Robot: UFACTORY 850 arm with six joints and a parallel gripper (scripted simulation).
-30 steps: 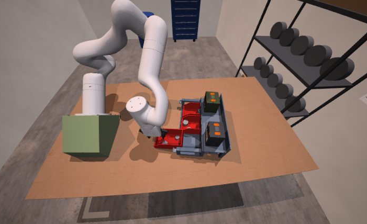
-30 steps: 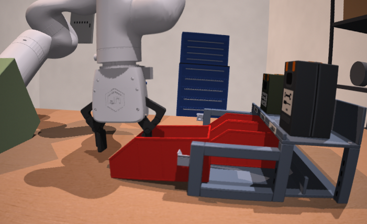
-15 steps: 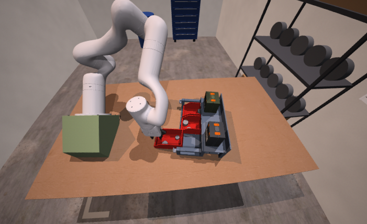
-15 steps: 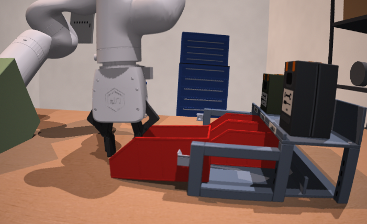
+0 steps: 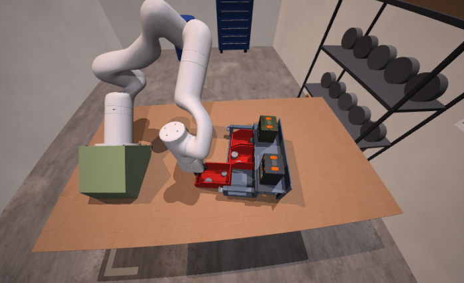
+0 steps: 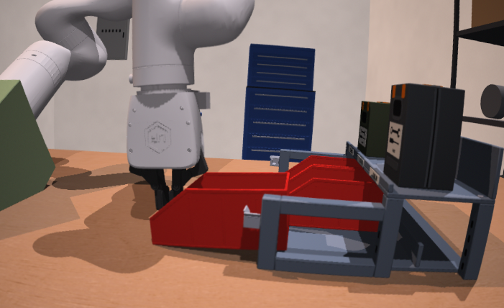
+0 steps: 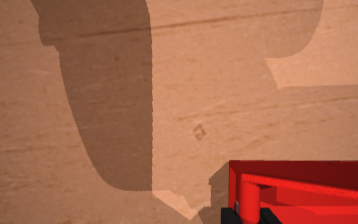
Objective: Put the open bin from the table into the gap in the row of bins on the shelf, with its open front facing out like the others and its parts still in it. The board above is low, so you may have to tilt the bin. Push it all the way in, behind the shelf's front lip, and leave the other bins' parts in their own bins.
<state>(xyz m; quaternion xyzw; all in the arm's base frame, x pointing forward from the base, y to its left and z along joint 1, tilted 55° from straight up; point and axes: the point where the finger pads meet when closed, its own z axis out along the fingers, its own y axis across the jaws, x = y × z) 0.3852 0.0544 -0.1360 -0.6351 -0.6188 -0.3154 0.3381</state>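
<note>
Right now the grey disc is 60 mm ahead of my hand, 40 mm to the right of it and 20 mm below it. From my hand the other things lie so: grey shelf: 260 mm ahead, 90 mm to the left, 30 mm above.
</note>
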